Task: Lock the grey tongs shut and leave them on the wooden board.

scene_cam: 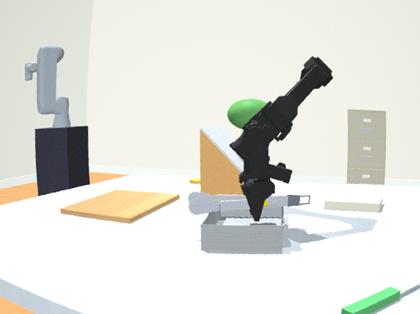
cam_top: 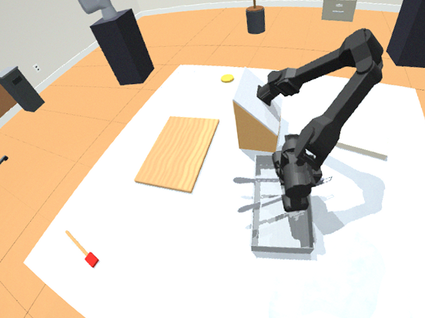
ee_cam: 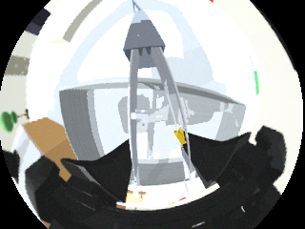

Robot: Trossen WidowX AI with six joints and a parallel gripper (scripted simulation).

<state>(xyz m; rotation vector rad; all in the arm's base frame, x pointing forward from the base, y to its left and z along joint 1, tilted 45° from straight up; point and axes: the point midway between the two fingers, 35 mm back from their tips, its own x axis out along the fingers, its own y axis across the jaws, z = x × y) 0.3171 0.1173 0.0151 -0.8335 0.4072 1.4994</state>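
The grey roasting tin lies 2 cm ahead of my gripper tip and 1 cm to the right of it. The rest, counted from my gripper tip: cream block 28 cm to the left, 27 cm behind, 2 cm below; wooden board 42 cm to the right, 17 cm behind, 2 cm below.
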